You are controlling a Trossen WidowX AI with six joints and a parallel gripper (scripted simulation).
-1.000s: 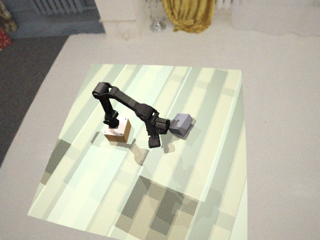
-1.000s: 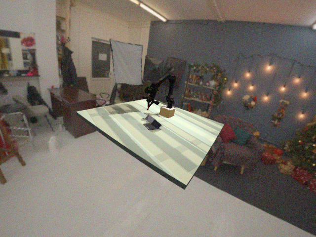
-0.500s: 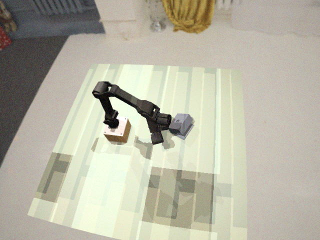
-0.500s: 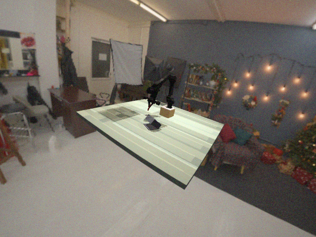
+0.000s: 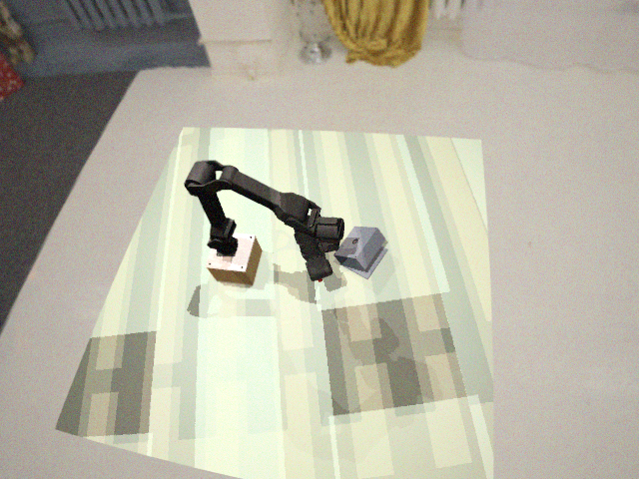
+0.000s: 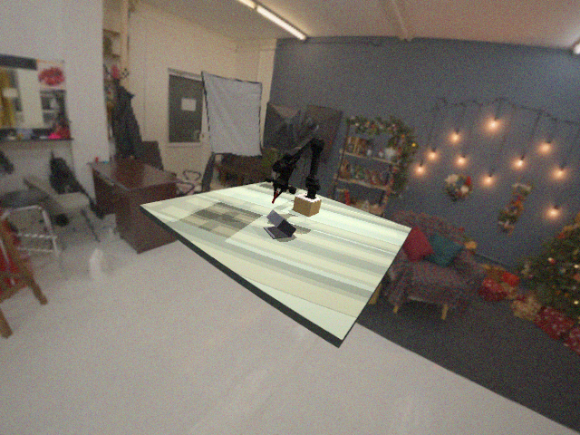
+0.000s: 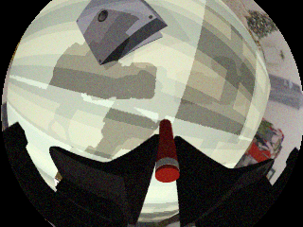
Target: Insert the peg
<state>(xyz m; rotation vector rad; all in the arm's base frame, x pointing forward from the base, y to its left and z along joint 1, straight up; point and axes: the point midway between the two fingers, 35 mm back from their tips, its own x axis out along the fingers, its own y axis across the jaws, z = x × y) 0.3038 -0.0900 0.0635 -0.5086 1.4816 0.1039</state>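
The sloped grey panel lies 13 cm to the left of my gripper tip, 12 cm ahead of it and 8 cm below it. From my gripper tip the other things lie so: red round peg 2 cm above.
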